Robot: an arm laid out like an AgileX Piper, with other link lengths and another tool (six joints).
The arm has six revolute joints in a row. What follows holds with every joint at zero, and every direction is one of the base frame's. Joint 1 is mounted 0.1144 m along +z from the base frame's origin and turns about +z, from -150 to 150 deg. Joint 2 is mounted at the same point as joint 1 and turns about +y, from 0 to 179.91 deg. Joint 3 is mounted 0.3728 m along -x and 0.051 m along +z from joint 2 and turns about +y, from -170 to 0 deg. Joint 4 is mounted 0.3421 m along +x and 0.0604 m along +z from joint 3 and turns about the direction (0.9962, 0, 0.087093), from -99.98 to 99.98 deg. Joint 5 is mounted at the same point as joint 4 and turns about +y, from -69.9 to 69.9 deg. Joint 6 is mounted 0.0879 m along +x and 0.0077 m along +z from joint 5 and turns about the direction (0.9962, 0, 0.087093), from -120 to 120 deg. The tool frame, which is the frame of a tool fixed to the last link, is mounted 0.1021 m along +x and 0.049 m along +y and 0.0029 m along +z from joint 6; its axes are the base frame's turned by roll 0.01, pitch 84.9 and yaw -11.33 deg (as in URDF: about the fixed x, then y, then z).
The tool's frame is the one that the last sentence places.
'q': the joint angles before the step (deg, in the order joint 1, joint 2, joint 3, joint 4, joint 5, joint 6). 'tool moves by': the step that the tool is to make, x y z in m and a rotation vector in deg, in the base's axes. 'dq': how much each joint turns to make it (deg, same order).
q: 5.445 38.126 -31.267 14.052 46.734 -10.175
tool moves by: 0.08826 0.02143 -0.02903 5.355 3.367 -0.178
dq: 0.000 19.708 -2.305 12.660 -13.365 -9.111
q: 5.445 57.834 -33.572 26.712 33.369 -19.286
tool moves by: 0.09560 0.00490 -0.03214 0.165 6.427 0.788
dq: -1.452 20.745 -11.135 5.376 -1.664 -6.706
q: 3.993 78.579 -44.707 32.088 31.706 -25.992
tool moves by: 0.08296 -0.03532 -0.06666 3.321 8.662 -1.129
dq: -7.154 19.796 -10.806 8.190 3.799 -10.394
